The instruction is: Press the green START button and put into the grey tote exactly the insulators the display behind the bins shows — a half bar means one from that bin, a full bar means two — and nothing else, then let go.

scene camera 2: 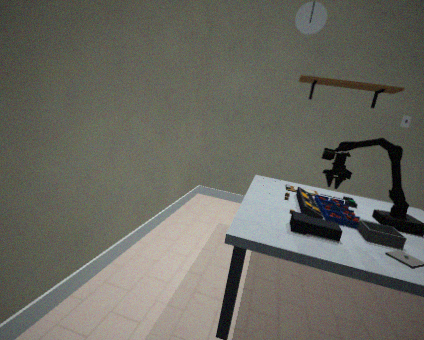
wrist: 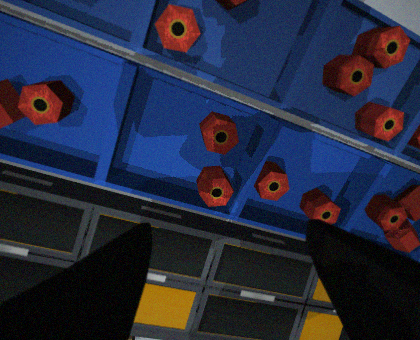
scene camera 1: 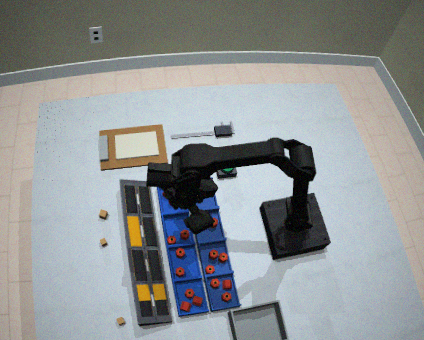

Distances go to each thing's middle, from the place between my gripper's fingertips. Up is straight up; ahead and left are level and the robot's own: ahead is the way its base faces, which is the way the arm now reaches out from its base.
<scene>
I see the grey tote (scene camera 2: 381, 234) 19 cm behind my hand, 33 cm to the left of it and 11 cm below it. The rest, counted from my hand: dark block (scene camera 2: 300, 223): 12 cm ahead, 46 cm to the left, 10 cm below.
</scene>
